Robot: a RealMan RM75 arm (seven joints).
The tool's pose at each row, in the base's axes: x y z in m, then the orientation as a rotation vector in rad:
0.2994, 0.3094, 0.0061, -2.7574, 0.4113, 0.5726
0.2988, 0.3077, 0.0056, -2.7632, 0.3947, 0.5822
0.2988, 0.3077, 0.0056, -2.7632, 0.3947, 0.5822
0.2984, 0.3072, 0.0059, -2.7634, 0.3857, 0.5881
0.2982, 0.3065, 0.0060, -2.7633, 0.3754, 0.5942
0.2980, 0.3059, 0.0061, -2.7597, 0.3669, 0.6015
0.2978, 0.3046, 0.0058, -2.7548, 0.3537, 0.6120
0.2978, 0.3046, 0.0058, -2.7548, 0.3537, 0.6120
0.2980, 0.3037, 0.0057, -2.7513, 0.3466, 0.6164
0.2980, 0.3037, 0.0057, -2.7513, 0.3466, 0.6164
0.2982, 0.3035, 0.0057, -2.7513, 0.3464, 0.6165
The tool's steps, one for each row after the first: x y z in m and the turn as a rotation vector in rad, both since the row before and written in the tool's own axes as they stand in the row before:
0.0000, 0.0019, 0.0001, -0.0084, -0.0066, -0.0097
0.0000, 0.0000, 0.0000, 0.0000, 0.0000, 0.0000
-0.0004, 0.0005, -0.0003, -0.0020, -0.0048, -0.0054
-0.0001, 0.0007, -0.0002, -0.0018, -0.0051, -0.0063
-0.0001, 0.0006, -0.0002, 0.0012, -0.0066, -0.0052
0.0002, 0.0013, -0.0001, 0.0013, -0.0095, -0.0081
0.0000, 0.0000, 0.0000, 0.0000, 0.0000, 0.0000
0.0004, 0.0008, -0.0003, 0.0018, -0.0046, -0.0046
0.0000, 0.0000, 0.0000, 0.0000, 0.0000, 0.0000
0.0002, 0.0001, -0.0001, 0.0000, -0.0001, -0.0001

